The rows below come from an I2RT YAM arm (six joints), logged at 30 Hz.
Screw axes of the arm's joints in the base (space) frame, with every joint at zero. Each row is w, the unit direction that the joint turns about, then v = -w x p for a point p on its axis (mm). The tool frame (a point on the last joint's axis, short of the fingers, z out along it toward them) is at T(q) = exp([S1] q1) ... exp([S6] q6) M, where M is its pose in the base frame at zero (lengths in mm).
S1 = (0, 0, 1, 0, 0, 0)
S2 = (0, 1, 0, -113.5, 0, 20)
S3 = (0, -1, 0, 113.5, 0, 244)
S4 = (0, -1, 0, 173.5, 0, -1)
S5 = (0, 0, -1, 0, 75, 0)
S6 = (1, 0, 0, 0, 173.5, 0)
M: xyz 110.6 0 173.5 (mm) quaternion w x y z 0.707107 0 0.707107 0
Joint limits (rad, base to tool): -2.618..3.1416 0..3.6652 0..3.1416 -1.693..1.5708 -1.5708..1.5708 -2.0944..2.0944
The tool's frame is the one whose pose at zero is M.
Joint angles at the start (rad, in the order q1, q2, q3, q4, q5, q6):
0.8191 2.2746 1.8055 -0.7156 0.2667 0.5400
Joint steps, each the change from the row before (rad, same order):
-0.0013 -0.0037 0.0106 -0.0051 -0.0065 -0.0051
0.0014 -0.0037 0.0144 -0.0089 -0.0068 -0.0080
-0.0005 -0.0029 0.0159 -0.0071 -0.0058 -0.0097
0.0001 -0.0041 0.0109 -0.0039 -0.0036 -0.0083
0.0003 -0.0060 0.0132 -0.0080 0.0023 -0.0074
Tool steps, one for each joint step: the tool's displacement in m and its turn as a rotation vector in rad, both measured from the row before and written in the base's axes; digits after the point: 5 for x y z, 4 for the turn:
0.00096 0.00044 0.00447 0.0086 -0.0024 0.0057
0.00012 0.00145 0.00543 0.0075 -0.0025 0.0112
0.00104 0.00105 0.00561 0.0079 -0.0052 0.0104
0.00050 0.00079 0.00488 0.0066 -0.0062 0.0089
0.00037 0.00049 0.00632 0.0034 -0.0101 0.0059

